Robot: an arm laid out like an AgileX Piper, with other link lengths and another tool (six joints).
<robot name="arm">
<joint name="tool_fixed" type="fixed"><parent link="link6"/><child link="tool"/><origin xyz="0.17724 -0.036 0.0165" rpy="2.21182 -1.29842 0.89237"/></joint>
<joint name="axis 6" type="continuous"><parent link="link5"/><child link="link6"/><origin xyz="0.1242 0 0.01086" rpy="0 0 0"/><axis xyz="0.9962 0 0.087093"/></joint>
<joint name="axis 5" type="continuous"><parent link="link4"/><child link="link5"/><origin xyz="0 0 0" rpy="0 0 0"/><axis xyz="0 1 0"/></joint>
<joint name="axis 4" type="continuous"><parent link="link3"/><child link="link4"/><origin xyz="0.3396 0 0.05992" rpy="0 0 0"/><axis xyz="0.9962 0 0.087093"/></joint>
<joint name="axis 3" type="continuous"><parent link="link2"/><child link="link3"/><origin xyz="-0.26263 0 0.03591" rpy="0 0 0"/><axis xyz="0 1 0"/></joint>
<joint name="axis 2" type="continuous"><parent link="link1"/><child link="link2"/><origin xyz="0 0 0" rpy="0 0 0"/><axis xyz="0 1 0"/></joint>
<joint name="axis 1" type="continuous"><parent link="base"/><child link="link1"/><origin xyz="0 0 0.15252" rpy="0 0 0"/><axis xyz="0 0 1"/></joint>
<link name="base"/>
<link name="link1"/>
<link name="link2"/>
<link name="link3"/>
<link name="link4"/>
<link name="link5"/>
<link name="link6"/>
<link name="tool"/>
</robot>
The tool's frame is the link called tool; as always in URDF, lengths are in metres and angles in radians. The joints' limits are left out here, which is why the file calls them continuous.
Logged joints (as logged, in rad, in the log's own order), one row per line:
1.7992, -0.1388, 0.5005, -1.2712, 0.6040, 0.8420
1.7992, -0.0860, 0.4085, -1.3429, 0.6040, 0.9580
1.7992, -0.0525, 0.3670, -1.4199, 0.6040, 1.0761
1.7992, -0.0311, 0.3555, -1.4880, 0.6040, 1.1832
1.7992, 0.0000, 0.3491, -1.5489, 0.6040, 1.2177
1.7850, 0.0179, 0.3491, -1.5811, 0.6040, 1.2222
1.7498, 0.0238, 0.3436, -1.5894, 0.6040, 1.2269
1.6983, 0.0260, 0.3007, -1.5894, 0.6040, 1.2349
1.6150, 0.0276, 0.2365, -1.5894, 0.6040, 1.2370
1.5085, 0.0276, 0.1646, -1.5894, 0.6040, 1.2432
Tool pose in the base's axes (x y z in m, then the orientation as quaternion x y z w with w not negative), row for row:
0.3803, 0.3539, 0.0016, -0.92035, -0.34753, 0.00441, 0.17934
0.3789, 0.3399, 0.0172, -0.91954, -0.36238, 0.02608, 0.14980
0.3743, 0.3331, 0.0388, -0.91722, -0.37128, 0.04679, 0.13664
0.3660, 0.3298, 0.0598, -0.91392, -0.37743, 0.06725, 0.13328
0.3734, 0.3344, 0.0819, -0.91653, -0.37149, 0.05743, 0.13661
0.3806, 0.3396, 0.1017, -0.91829, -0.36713, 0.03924, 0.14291
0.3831, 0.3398, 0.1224, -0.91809, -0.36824, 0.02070, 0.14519
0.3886, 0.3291, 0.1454, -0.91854, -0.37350, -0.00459, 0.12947
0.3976, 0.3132, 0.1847, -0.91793, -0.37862, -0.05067, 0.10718
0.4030, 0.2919, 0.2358, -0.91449, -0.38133, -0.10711, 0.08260
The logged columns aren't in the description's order. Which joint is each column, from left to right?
Columns, left to right: axis 2, axis 6, axis 4, axis 3, axis 1, axis 5.
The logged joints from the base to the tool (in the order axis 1, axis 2, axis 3, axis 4, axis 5, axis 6), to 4 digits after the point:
0.6040, 1.7992, -1.2712, 0.5005, 0.8420, -0.1388
0.6040, 1.7992, -1.3429, 0.4085, 0.9580, -0.0860
0.6040, 1.7992, -1.4199, 0.3670, 1.0761, -0.0525
0.6040, 1.7992, -1.4880, 0.3555, 1.1832, -0.0311
0.6040, 1.7992, -1.5489, 0.3491, 1.2177, 0.0000
0.6040, 1.7850, -1.5811, 0.3491, 1.2222, 0.0179
0.6040, 1.7498, -1.5894, 0.3436, 1.2269, 0.0238
0.6040, 1.6983, -1.5894, 0.3007, 1.2349, 0.0260
0.6040, 1.6150, -1.5894, 0.2365, 1.2370, 0.0276
0.6040, 1.5085, -1.5894, 0.1646, 1.2432, 0.0276

